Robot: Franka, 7 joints.
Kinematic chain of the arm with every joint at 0, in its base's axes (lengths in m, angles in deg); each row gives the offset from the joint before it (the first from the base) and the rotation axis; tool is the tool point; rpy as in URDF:
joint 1: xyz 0 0 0.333 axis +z
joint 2: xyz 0 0 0 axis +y
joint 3: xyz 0 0 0.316 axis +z
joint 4: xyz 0.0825 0 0 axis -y
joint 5: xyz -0.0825 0 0.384 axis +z
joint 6: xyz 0 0 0 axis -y
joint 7: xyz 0.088 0 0 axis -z
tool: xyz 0 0 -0.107 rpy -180 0 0
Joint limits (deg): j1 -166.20..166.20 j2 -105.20..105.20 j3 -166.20..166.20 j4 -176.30..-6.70 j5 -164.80..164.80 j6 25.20..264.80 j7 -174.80..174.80
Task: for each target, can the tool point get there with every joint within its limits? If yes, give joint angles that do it. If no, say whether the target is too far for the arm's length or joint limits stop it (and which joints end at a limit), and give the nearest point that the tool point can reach.
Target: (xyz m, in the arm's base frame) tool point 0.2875 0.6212 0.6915
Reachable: yes | joints 38.52 32.24 49.82 -48.65 -30.63 94.03 94.86
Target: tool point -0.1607 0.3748 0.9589
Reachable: yes | joints -109.79 -56.63 -40.17 -81.22 -7.96 220.21 128.05
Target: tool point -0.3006 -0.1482 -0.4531
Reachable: no: joint limits stop it (at a limit: joint 2) | nearest point -0.2936 -0.1447 -0.3589 | short by 0.094 m
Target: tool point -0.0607 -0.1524 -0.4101
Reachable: no: joint limits stop it (at a limit: joint 2) | nearest point -0.0653 -0.1639 -0.3499 | short by 0.061 m
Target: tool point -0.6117 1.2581 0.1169
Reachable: no: too far | nearest point -0.3707 0.7625 0.2020 | short by 0.558 m
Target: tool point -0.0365 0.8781 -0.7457
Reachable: no: too far | nearest point -0.0238 0.5724 -0.2749 | short by 0.561 m
